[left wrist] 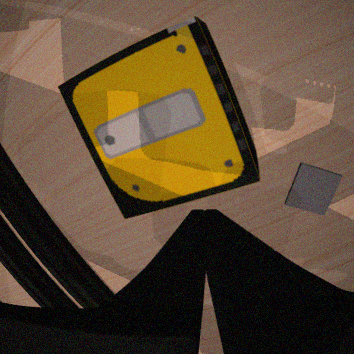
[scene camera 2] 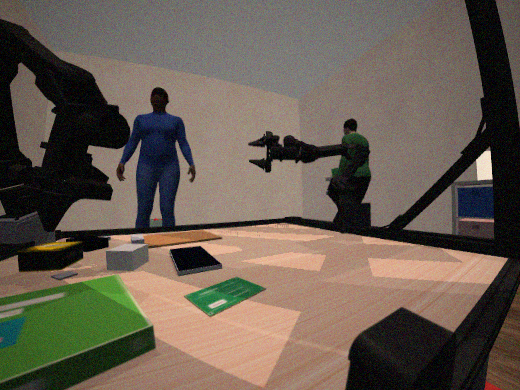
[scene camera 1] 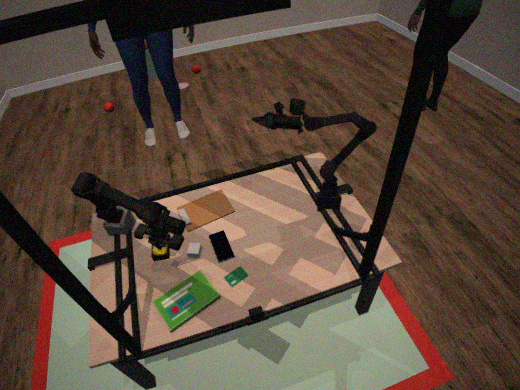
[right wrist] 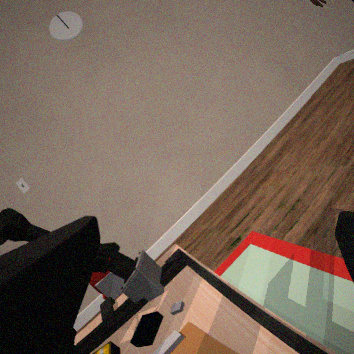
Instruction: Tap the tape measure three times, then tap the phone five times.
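Observation:
The yellow and black tape measure (scene camera 1: 160, 251) (scene camera 2: 50, 255) (left wrist: 180, 165) lies flat on the left of the table. My left gripper (left wrist: 202, 221) is shut and empty, pointing down. In the left wrist view its tips appear just beside the tape measure's near edge; in scene camera 2 they appear above it, and contact cannot be told. In scene camera 1 its body hides the tips. The black phone (scene camera 1: 221, 245) (scene camera 2: 195, 260) lies flat near the middle of the table. My right gripper (scene camera 1: 255, 120) (scene camera 2: 250, 152) (right wrist: 222, 227) is wide open and empty, raised beyond the far table edge.
A grey block (scene camera 1: 194, 249) (scene camera 2: 127, 257) lies between tape measure and phone. A green card (scene camera 1: 236, 276) (scene camera 2: 225, 295), green box (scene camera 1: 200, 292) (scene camera 2: 100, 320), small grey square (left wrist: 313, 188), brown board (scene camera 1: 210, 207) and grey bin (scene camera 1: 119, 222) surround them. A black frame (scene camera 1: 225, 179) edges the table.

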